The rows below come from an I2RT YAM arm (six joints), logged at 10 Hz.
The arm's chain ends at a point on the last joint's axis. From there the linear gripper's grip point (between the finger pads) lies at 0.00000 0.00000 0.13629 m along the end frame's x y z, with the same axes.
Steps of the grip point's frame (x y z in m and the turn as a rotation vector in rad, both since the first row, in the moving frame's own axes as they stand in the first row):
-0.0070 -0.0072 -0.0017 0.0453 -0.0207 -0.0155
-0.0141 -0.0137 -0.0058 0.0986 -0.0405 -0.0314
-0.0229 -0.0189 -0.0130 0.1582 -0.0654 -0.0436
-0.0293 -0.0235 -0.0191 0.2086 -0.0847 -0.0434
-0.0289 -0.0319 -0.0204 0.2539 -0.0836 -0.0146
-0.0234 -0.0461 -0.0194 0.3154 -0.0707 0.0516
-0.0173 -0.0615 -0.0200 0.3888 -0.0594 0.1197
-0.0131 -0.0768 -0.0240 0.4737 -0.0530 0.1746
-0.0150 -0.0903 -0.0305 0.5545 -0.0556 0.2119
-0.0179 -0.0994 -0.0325 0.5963 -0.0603 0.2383
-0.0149 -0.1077 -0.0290 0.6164 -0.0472 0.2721
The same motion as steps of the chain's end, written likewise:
-0.0041 -0.0011 -0.0015 0.0453 -0.0207 -0.0155
-0.0084 -0.0004 -0.0050 0.0986 -0.0405 -0.0314
-0.0136 0.0024 -0.0110 0.1582 -0.0654 -0.0436
-0.0172 0.0044 -0.0157 0.2086 -0.0847 -0.0434
-0.0174 0.0022 -0.0156 0.2539 -0.0836 -0.0146
-0.0150 -0.0036 -0.0123 0.3154 -0.0707 0.0516
-0.0126 -0.0095 -0.0096 0.3888 -0.0594 0.1197
-0.0117 -0.0144 -0.0088 0.4737 -0.0530 0.1746
-0.0156 -0.0183 -0.0100 0.5545 -0.0556 0.2119
-0.0196 -0.0227 -0.0089 0.5963 -0.0603 0.2383
-0.0199 -0.0291 -0.0039 0.6164 -0.0472 0.2721

